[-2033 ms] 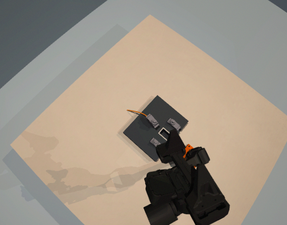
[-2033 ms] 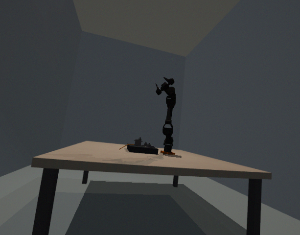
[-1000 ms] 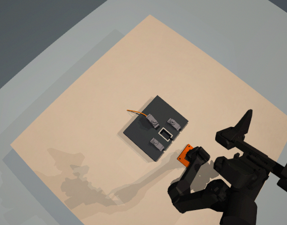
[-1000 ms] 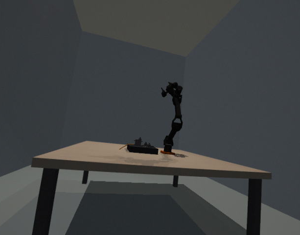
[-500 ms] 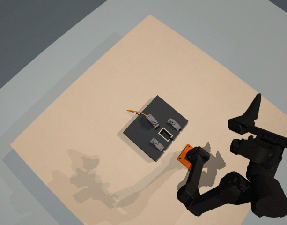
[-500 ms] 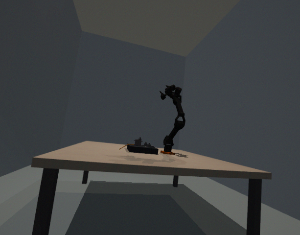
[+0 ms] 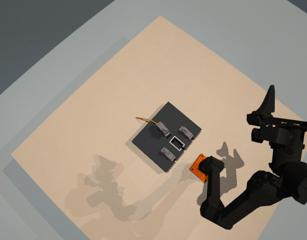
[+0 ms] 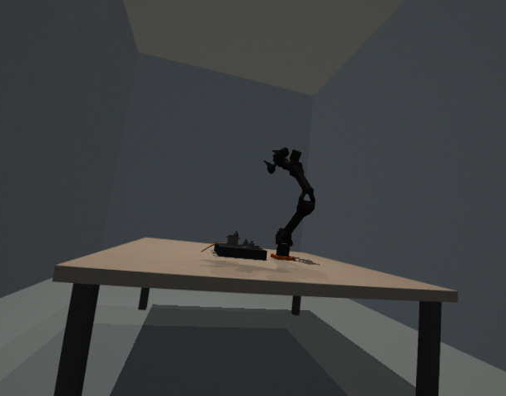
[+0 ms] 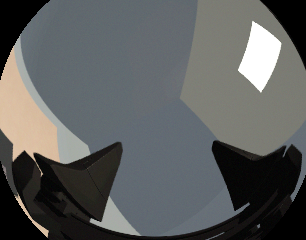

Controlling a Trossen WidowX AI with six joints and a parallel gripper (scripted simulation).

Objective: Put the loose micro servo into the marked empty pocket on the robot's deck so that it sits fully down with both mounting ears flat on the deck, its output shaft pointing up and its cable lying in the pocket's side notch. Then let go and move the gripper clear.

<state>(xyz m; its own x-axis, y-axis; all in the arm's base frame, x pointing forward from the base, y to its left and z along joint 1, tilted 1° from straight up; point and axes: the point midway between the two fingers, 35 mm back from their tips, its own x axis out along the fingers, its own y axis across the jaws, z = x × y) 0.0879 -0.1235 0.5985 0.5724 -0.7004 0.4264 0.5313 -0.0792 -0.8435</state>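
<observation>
My gripper tip is now 61 cm above the deck, 21 cm short of it and 11 cm to the right of it.
</observation>
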